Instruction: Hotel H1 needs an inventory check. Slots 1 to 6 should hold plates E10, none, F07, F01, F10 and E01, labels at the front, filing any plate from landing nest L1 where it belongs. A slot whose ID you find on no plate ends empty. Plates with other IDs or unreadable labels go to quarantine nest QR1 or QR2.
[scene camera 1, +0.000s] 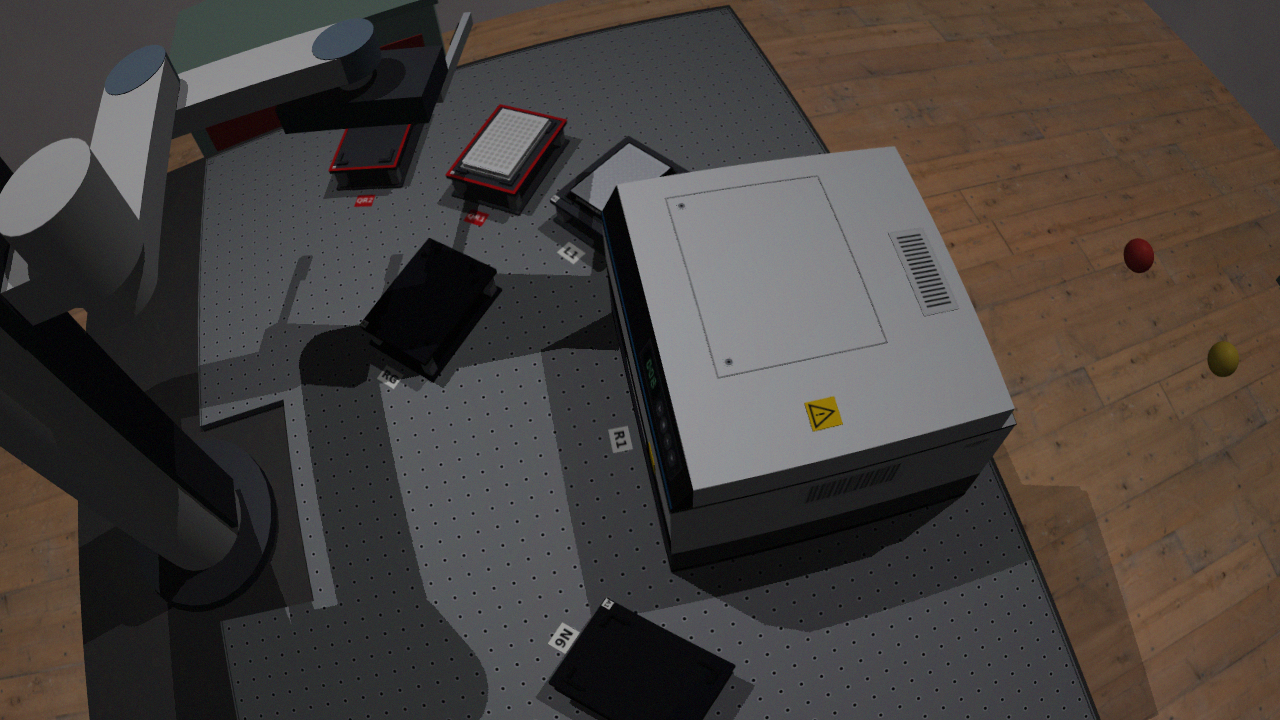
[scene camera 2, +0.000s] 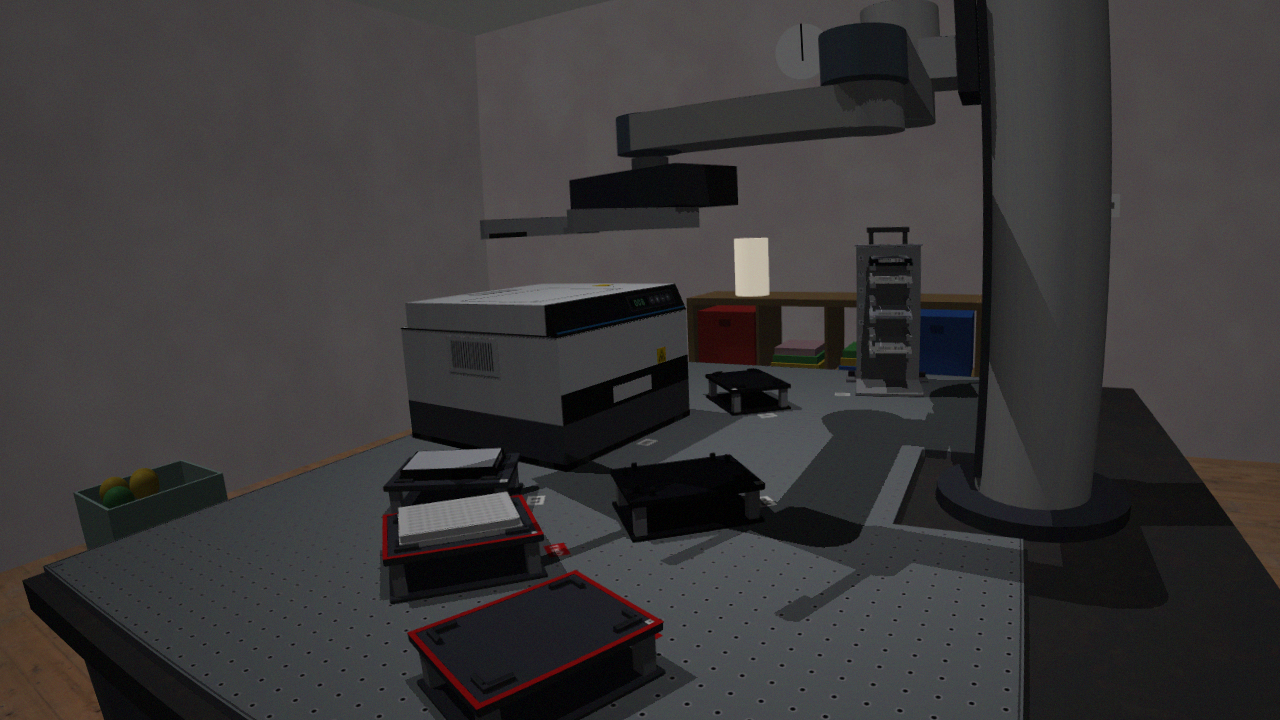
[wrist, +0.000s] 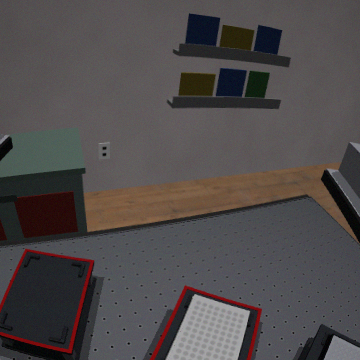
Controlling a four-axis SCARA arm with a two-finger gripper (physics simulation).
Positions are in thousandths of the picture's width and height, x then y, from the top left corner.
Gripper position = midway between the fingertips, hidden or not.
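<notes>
My gripper (scene camera 2: 407,313) is visible; it shows also in scene camera 1 (scene camera 1: 318,33) and in the wrist view (wrist: 471,382). Present too: a landing nest L1 (scene camera 1: 450,294), a hotel H1 (scene camera 2: 693,508), a red-rimmed nest QR2 (scene camera 2: 418,880) and a black nest N6 (scene camera 2: 589,530). The black plate F01 (scene camera 1: 493,227) appears in scene camera 2 (scene camera 2: 366,644) as well, and so does the black nest RG (scene camera 1: 336,413), in scene camera 2 (scene camera 2: 537,667).
</notes>
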